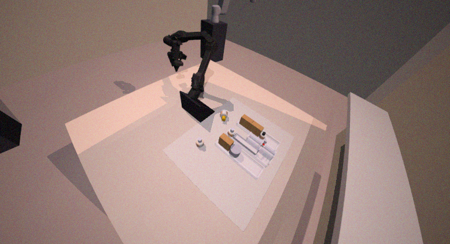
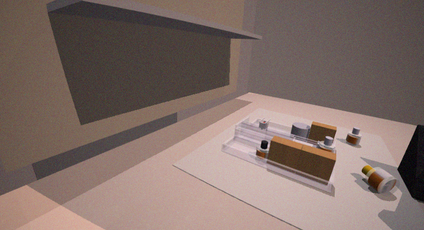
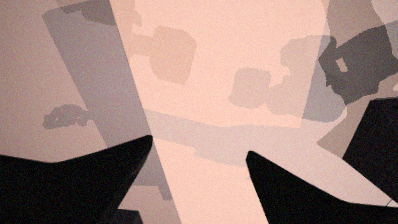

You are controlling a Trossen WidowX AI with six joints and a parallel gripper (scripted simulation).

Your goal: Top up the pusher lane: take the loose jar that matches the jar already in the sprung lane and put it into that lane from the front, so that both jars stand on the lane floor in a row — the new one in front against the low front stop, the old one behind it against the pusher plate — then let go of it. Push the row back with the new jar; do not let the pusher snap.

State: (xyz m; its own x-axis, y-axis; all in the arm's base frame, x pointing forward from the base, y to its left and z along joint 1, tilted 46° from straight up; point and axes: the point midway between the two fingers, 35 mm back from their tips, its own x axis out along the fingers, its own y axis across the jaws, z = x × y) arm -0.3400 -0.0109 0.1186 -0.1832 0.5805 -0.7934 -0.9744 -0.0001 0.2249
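The grey cylinder lies 77 cm ahead of my gripper tip, 9 cm below it and 8 cm to the right of it. Also, from my gripper tip: clear lane rack 82 cm ahead, 10 cm below, 3 cm to the left.
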